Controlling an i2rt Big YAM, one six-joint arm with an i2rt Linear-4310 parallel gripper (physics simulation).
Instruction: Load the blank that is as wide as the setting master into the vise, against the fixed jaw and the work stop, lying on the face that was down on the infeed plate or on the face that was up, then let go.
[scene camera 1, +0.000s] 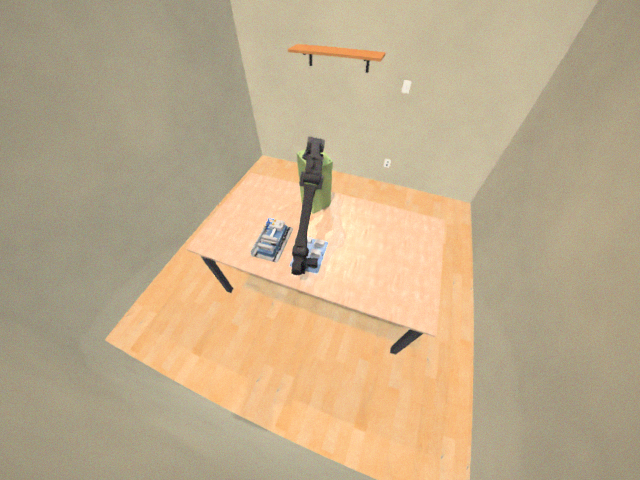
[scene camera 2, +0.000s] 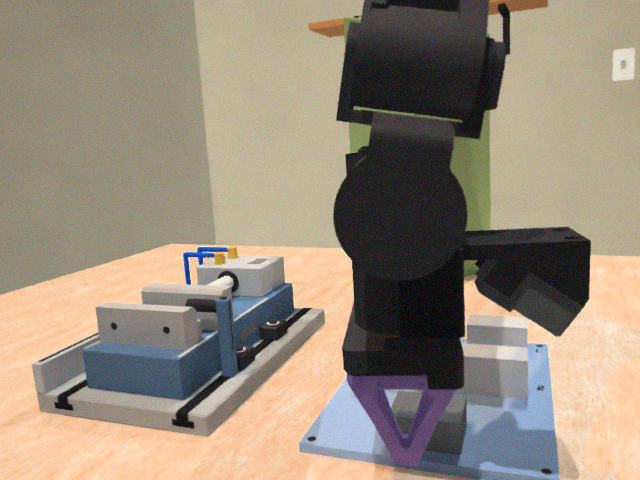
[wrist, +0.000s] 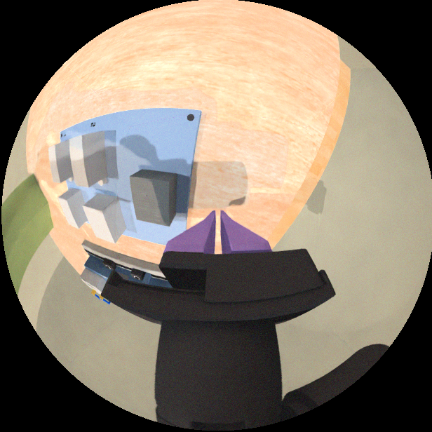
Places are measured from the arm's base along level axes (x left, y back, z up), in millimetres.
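Pixels of known places: gripper, fingertip midpoint: (scene camera 2: 406, 461).
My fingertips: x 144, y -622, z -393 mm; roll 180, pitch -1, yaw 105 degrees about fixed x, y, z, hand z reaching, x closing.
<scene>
Ahead of a thing's pixels: the offset from my fingertips to its top centre. "*": to the spot under its first point. Level surfaces: height alone.
My gripper (scene camera 2: 406, 457) (wrist: 217, 215) is shut and empty, its purple fingertips low beside the edge of the blue infeed plate @[* dy +70, dx -74, dz -21 mm] (scene camera 2: 341, 423) (wrist: 170, 122). A dark grey block @[dy +73, dx -2, dz +3 mm] (scene camera 2: 449, 434) (wrist: 154, 197) stands on the plate, behind the fingers in scene camera 2. Several paler blocks stand farther over, among them a large one @[dy +170, dx +37, dz +14 mm] (scene camera 2: 497, 372) (wrist: 90, 160) and a whitish one (wrist: 105, 217). Their exact widths cannot be told. The vise @[dy +173, dx -282, dz +70 mm] (scene camera 1: 271, 241) (scene camera 2: 134, 369) has a grey front jaw (scene camera 2: 139, 325), a second jaw (scene camera 2: 178, 293) behind it and a blue upright post @[dy +107, dx -205, dz +68 mm] (scene camera 2: 226, 335) at its side.
The vise's grey base @[* dy +24, dx -265, dz -18 mm] (scene camera 2: 124, 413) has a raised left side wall and dark slots, left of the plate. A grey cylinder housing @[* dy +235, dx -239, dz +56 mm] (scene camera 2: 258, 276) with blue tubes is at its rear. A green upright object (scene camera 1: 323, 191) (wrist: 22, 235) stands behind. The wooden tabletop @[dz -30 mm] (scene camera 1: 382, 258) surrounds them.
</scene>
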